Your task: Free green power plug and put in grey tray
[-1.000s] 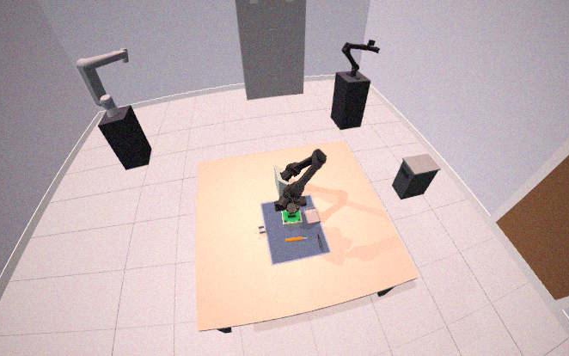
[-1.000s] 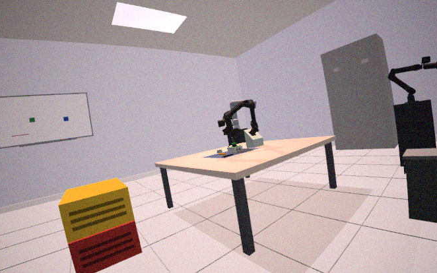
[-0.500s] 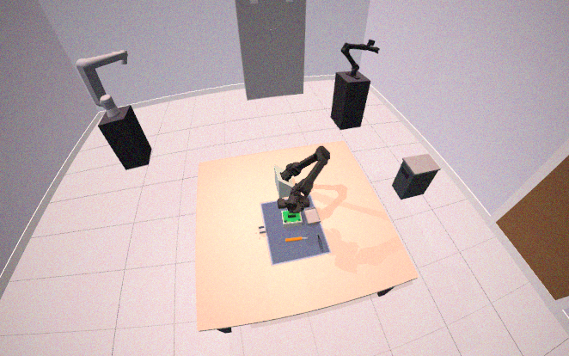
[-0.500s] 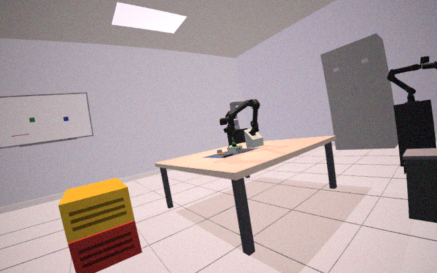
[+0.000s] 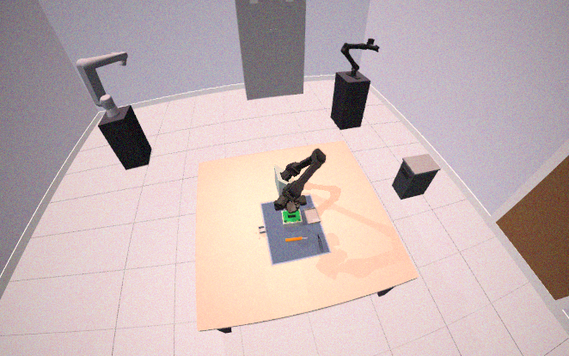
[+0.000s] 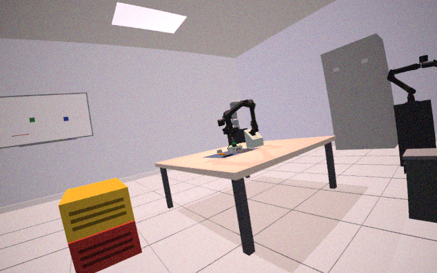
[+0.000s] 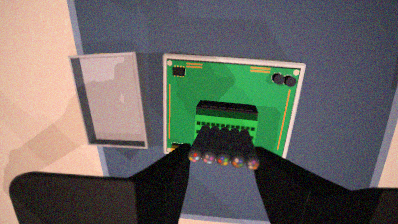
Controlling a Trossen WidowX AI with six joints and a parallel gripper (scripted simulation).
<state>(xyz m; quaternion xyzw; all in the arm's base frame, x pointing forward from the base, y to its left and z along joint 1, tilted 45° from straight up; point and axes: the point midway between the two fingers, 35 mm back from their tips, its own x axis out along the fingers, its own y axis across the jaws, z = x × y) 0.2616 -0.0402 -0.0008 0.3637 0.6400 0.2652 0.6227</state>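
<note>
Now: gripper tip 4 cm above the green power plug. The rest, counted from my gripper tip: blue mat (12 cm below, 5 cm ahead).
</note>
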